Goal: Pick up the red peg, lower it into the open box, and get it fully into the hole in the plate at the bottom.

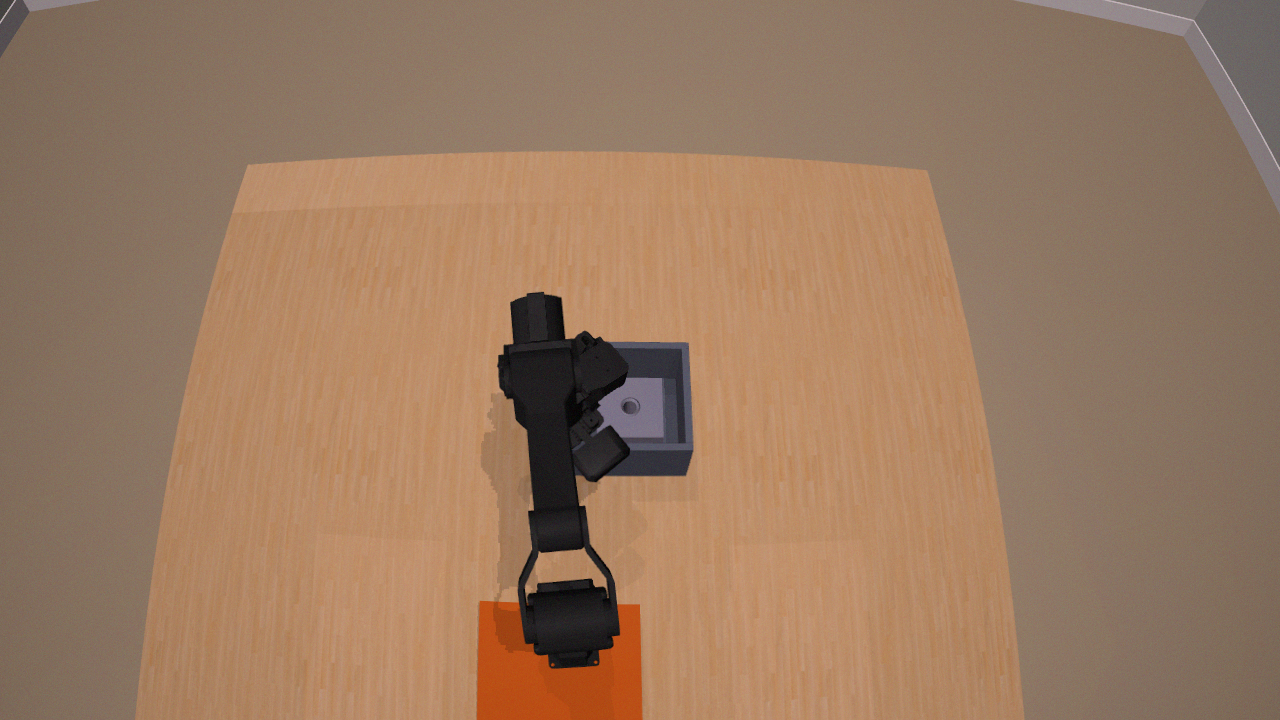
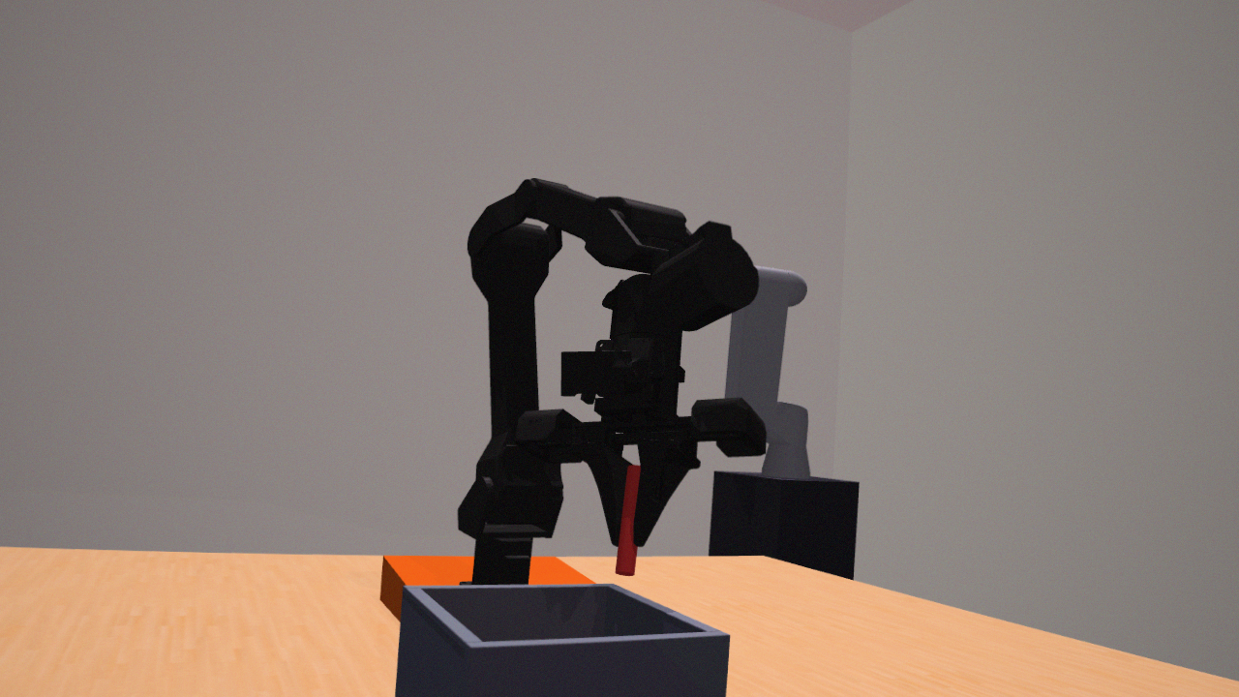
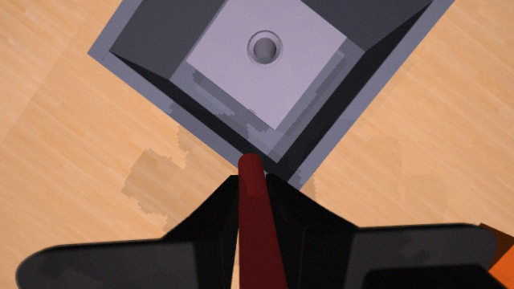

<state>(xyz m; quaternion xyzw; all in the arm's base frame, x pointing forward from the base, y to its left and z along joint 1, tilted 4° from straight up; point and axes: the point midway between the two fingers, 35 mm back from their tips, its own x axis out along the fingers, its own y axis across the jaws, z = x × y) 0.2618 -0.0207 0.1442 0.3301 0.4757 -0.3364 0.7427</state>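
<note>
The red peg is 10 mm behind my gripper tip, 10 mm to the left of it and 20 mm above it. The rest, counted from my gripper tip: dark box: 40 mm ahead, 80 mm to the right, 100 mm below; then grey plate: 40 mm ahead, 80 mm to the right, 90 mm below.
</note>
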